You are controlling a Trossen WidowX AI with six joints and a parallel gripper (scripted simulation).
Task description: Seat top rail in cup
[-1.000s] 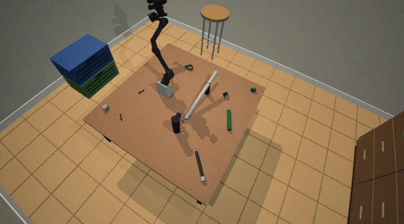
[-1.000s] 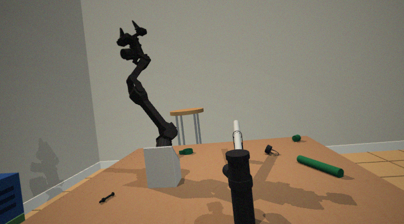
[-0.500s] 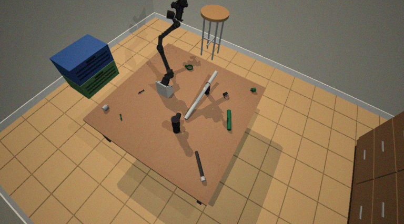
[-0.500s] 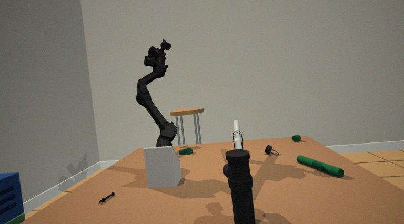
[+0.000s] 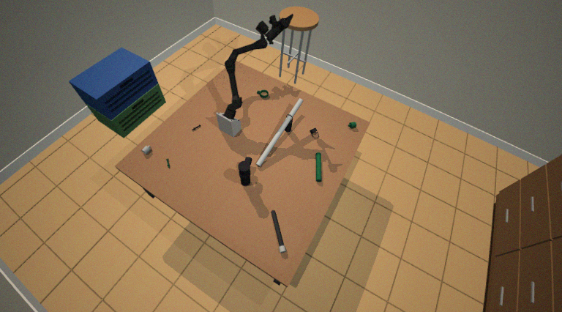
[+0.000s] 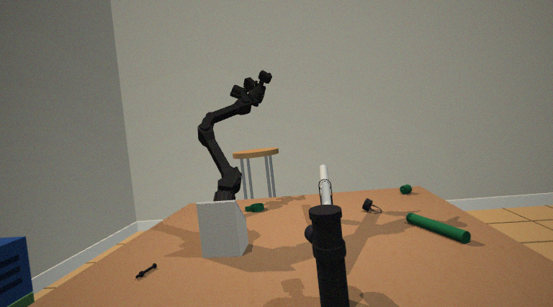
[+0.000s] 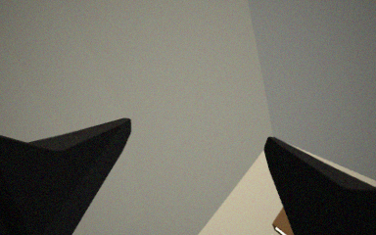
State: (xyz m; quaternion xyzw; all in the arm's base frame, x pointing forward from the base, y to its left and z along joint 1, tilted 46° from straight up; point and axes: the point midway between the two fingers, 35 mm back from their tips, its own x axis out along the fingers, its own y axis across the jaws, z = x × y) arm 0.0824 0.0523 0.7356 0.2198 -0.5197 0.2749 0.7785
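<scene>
The black cup is 310 mm ahead of my gripper tip, 750 mm to the right of it and 530 mm below it. From my gripper tip the other things lie so: loop cap: 280 mm ahead, 300 mm to the right, 540 mm below; then green ring: 80 mm behind, 160 mm to the right, 640 mm below; then black fitting: 460 mm ahead, 210 mm to the right, 640 mm below.
</scene>
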